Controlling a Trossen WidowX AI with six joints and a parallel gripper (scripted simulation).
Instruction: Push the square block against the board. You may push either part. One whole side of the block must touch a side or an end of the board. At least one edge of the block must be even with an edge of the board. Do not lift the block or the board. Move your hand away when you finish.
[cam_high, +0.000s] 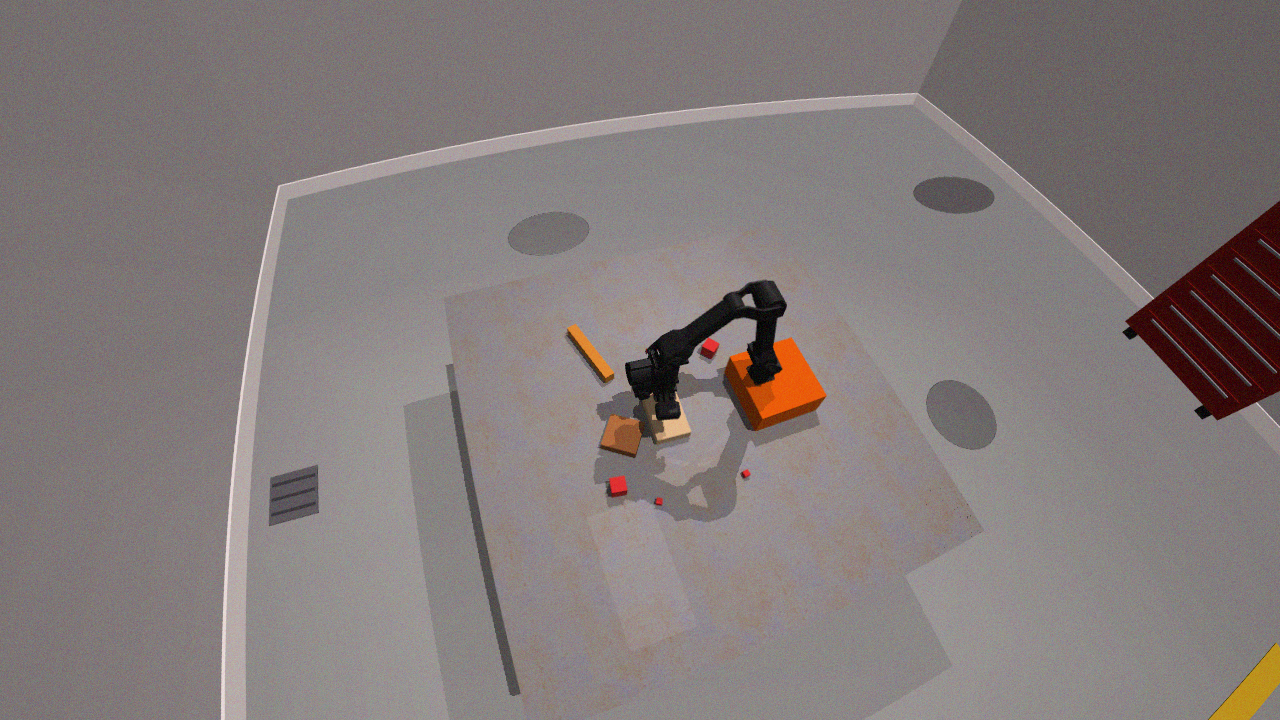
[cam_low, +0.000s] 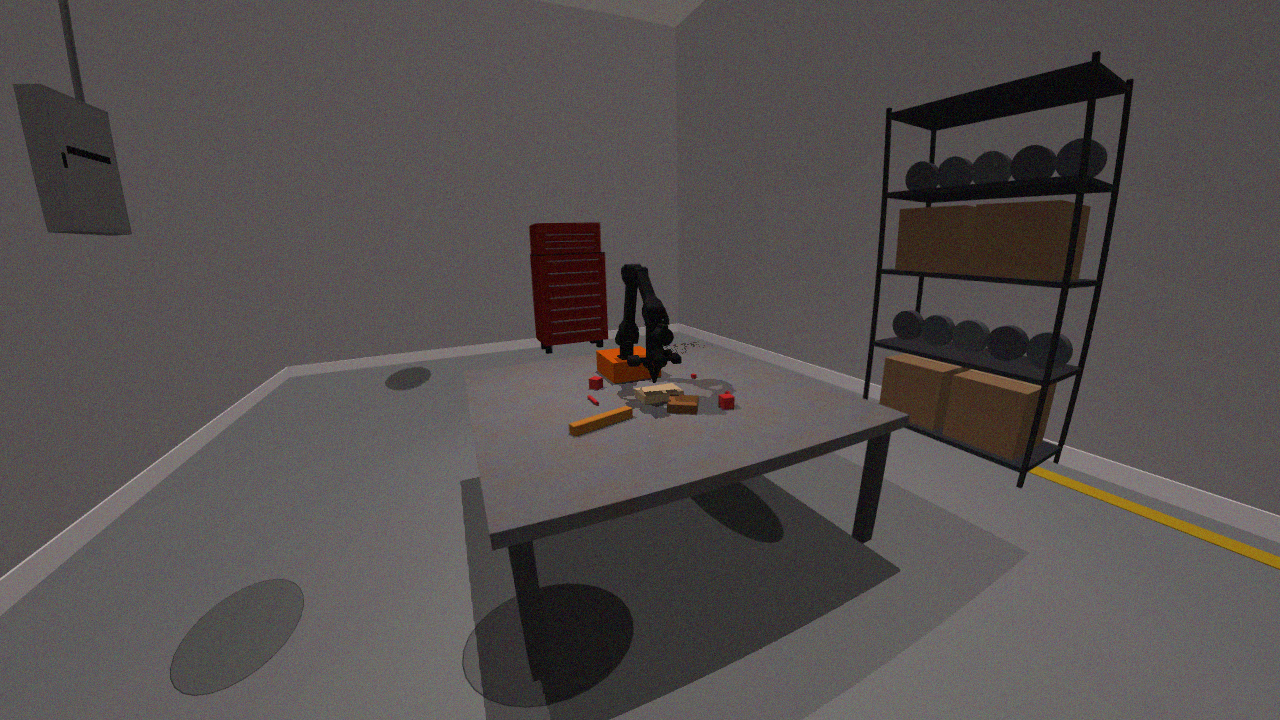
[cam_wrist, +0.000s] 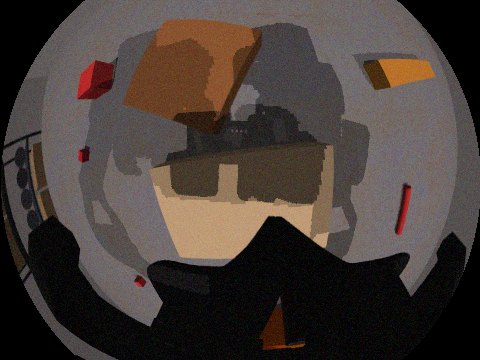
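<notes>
Now: gripper tip 1 cm past the board, 2 cm to the right of it and 5 cm above it. The rest, counted from my gripper tip: brown square block: 13 cm ahead, 5 cm to the left, 5 cm below; then thin red strip: 7 cm behind, 21 cm to the right, 6 cm below; then long orange bar: 14 cm ahead, 25 cm to the right, 5 cm below.
</notes>
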